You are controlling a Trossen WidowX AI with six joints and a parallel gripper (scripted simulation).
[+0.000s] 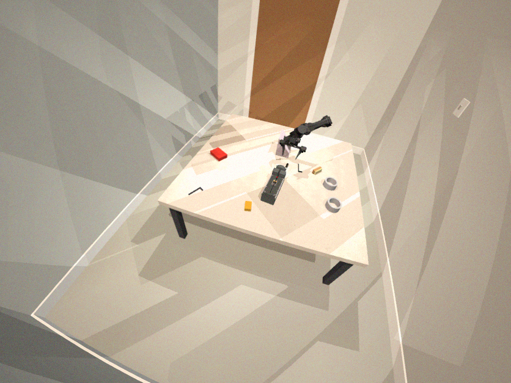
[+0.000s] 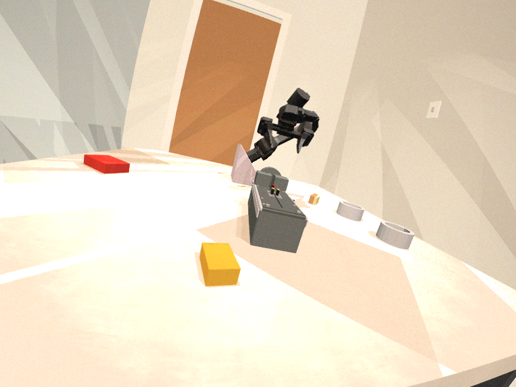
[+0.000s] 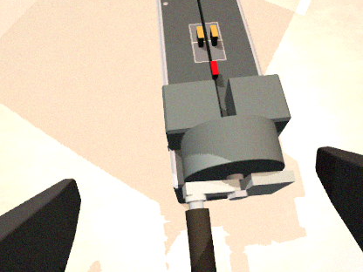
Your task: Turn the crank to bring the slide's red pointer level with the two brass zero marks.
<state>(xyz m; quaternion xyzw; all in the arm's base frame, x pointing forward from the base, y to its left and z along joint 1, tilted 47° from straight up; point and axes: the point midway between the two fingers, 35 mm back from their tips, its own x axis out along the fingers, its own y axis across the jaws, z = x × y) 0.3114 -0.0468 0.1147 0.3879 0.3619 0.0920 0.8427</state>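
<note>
Right now my gripper tip is 90 mm above the dark brown crank handle and 20 mm past it. Round my gripper tip: red pointer: 110 mm below, 110 mm ahead, 50 mm to the right; then yellow block: 350 mm ahead, 180 mm below, 170 mm to the right; then tan block: 250 mm to the left, 170 mm below, 160 mm behind.
</note>
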